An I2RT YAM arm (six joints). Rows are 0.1 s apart.
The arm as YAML. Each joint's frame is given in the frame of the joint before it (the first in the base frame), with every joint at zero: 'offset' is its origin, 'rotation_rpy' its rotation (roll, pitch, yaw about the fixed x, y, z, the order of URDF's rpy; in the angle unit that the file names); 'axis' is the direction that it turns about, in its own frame. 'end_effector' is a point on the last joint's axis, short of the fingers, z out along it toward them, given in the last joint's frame.
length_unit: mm
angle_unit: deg
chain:
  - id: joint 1
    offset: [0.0, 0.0, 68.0]
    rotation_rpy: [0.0, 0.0, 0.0]
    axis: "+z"
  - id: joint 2
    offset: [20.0, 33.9, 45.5]
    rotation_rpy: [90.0, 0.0, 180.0]
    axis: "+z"
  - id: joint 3
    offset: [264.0, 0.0, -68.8]
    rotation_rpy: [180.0, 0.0, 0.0]
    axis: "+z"
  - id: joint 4
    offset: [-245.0, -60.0, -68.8]
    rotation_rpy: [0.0, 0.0, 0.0]
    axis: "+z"
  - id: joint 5
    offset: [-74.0, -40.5, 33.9]
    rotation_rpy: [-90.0, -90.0, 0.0]
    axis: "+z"
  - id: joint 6
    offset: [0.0, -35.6, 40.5]
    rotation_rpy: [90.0, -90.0, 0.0]
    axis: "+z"
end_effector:
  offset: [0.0, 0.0, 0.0]
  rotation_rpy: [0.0, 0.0, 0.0]
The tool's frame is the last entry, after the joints.
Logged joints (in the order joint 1, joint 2, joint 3, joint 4, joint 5, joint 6), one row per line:
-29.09 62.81 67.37 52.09 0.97 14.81
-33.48 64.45 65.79 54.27 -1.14 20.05
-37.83 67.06 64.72 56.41 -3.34 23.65
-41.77 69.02 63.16 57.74 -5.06 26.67
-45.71 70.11 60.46 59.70 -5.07 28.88
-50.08 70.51 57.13 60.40 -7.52 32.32
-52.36 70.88 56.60 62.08 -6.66 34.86
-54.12 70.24 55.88 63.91 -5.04 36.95
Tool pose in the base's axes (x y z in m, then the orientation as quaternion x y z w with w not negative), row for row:
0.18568 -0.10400 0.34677 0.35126 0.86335 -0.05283 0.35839
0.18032 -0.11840 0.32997 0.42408 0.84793 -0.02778 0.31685
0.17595 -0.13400 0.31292 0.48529 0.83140 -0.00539 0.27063
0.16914 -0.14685 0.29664 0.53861 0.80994 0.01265 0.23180
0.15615 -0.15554 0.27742 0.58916 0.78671 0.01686 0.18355
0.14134 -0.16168 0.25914 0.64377 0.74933 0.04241 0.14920
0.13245 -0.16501 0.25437 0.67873 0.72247 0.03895 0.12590
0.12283 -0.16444 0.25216 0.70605 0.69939 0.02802 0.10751
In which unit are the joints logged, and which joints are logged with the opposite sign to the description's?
The joints are logged in degrees. Opposite sign: joint 4.
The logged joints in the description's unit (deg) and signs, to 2 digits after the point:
-29.09 62.81 67.37 -52.09 0.97 14.81
-33.48 64.45 65.79 -54.27 -1.14 20.05
-37.83 67.06 64.72 -56.41 -3.34 23.65
-41.77 69.02 63.16 -57.74 -5.06 26.67
-45.71 70.11 60.46 -59.70 -5.07 28.88
-50.08 70.51 57.13 -60.40 -7.52 32.32
-52.36 70.88 56.60 -62.08 -6.66 34.86
-54.12 70.24 55.88 -63.91 -5.04 36.95

